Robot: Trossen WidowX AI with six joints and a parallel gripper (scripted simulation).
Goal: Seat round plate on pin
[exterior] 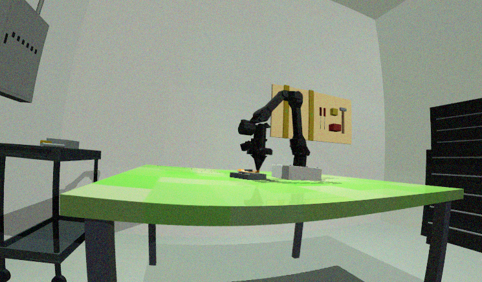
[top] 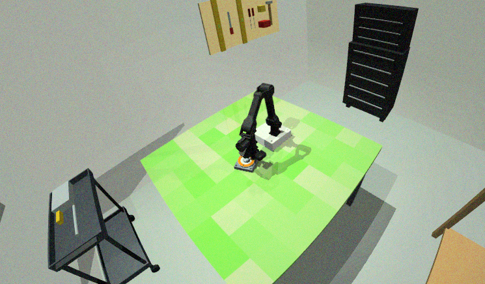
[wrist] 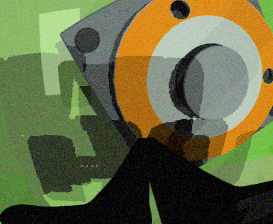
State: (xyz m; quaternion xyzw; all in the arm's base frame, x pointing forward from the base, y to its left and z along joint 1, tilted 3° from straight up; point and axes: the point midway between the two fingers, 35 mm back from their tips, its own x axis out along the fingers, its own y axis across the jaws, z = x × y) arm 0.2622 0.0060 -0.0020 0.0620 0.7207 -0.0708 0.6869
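Right now my gripper tip is 40 mm to the left of the square grey base, 20 mm short of it and 20 mm above it.
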